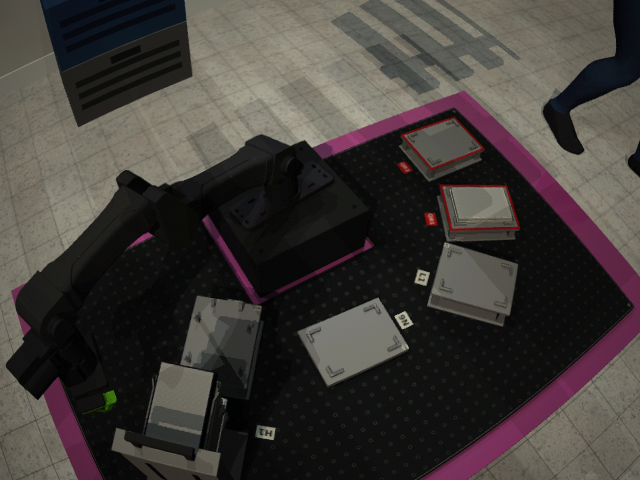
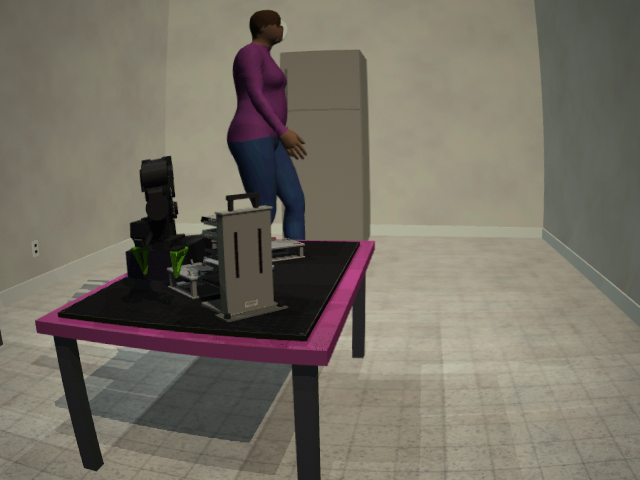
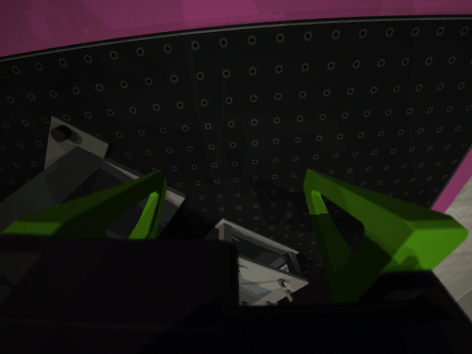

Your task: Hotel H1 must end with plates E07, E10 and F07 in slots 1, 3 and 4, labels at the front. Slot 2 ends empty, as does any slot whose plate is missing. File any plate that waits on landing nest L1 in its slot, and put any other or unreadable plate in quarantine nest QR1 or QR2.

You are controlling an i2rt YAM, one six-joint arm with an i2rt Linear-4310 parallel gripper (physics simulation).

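Seen in the pictures: gripper, fingertip midpoint: [image 1: 98, 385] [image 2: 160, 276] [image 3: 235, 177]; arm's base, origin of the base link: [image 1: 282, 196].
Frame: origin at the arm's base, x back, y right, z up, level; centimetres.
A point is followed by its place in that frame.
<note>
Hotel H1 [image 1: 165, 449] {z 20.0, x -36.2, y 44.9 cm} [image 2: 247, 284] {z -1.9, x -35.5, y 46.9 cm} stands at the near left of the mat. A light plate [image 1: 181, 390] {z 13.8, x -27.9, y 37.9 cm} shows at its top, with edges of others below; their labels and exact slots cannot be read. Landing nest L1 [image 1: 475, 281] {z -4.3, x -35.2, y -18.6 cm} bears no plate. Quarantine nest QR1 [image 1: 483, 228] {z -5.2, x -27.3, y -30.0 cm} holds a light plate [image 1: 480, 203] {z -3.9, x -23.0, y -33.4 cm} whose label I cannot read. Quarantine nest QR2 [image 1: 442, 144] {z -5.3, x -5.4, y -40.4 cm} is bare. My gripper [image 1: 103, 401] {z 0.6, x -13.3, y 49.4 cm} [image 2: 160, 275] {z 0.6, x -13.3, y 49.4 cm} [image 3: 235, 177] {z 0.6, x -13.3, y 49.4 cm} is open and empty, above the mat beside the hotel, with its fingers wide apart.
A raised grey nest [image 1: 219, 338] {z -3.3, x -16.0, y 25.5 cm} [image 3: 272, 281] {z -3.3, x -12.1, y 26.4 cm} with pins stands beside the hotel. A low grey nest [image 1: 354, 342] {z -8.1, x -28.8, y 5.9 cm} lies by the N6 label [image 1: 403, 320] {z -9.3, x -30.7, y -4.5 cm}. The arm's black base [image 1: 310, 232] {z 0.8, x -10.3, y 1.3 cm} stands at the mat's back edge. A person [image 2: 261, 98] is behind the table.
</note>
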